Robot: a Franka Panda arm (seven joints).
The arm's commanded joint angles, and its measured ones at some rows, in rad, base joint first. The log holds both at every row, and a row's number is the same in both.
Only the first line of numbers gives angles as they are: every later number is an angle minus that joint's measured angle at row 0.
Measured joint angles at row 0: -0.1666 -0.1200 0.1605 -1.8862 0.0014 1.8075 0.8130
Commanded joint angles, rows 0 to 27: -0.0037 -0.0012 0.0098 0.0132 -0.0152 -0.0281 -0.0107; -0.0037 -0.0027 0.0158 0.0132 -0.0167 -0.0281 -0.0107; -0.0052 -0.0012 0.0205 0.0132 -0.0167 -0.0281 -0.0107; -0.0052 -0.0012 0.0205 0.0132 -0.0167 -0.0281 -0.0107; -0.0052 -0.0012 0.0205 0.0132 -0.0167 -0.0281 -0.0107; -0.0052 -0.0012 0.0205 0.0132 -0.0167 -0.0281 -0.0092; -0.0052 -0.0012 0.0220 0.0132 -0.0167 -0.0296 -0.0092; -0.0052 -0.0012 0.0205 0.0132 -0.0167 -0.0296 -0.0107; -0.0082 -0.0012 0.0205 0.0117 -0.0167 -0.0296 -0.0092; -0.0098 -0.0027 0.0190 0.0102 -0.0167 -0.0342 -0.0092; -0.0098 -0.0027 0.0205 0.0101 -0.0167 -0.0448 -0.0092; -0.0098 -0.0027 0.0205 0.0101 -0.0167 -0.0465 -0.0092; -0.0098 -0.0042 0.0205 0.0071 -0.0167 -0.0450 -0.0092; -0.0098 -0.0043 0.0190 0.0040 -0.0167 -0.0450 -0.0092; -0.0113 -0.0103 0.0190 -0.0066 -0.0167 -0.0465 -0.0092; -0.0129 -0.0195 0.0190 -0.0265 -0.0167 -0.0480 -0.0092; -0.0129 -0.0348 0.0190 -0.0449 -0.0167 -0.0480 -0.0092; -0.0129 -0.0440 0.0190 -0.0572 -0.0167 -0.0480 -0.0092; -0.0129 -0.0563 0.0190 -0.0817 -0.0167 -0.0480 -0.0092; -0.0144 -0.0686 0.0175 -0.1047 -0.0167 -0.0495 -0.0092; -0.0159 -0.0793 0.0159 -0.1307 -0.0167 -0.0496 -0.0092; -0.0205 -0.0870 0.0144 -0.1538 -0.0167 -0.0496 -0.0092; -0.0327 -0.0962 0.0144 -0.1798 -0.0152 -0.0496 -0.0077; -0.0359 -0.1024 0.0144 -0.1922 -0.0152 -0.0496 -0.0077; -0.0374 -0.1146 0.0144 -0.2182 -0.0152 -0.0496 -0.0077; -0.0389 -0.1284 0.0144 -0.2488 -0.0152 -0.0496 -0.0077; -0.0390 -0.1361 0.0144 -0.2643 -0.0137 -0.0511 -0.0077; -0.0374 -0.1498 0.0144 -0.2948 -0.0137 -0.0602 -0.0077
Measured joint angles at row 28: -0.0256 -0.0794 0.0054 -0.1947 -0.0008 -0.0372 0.0000
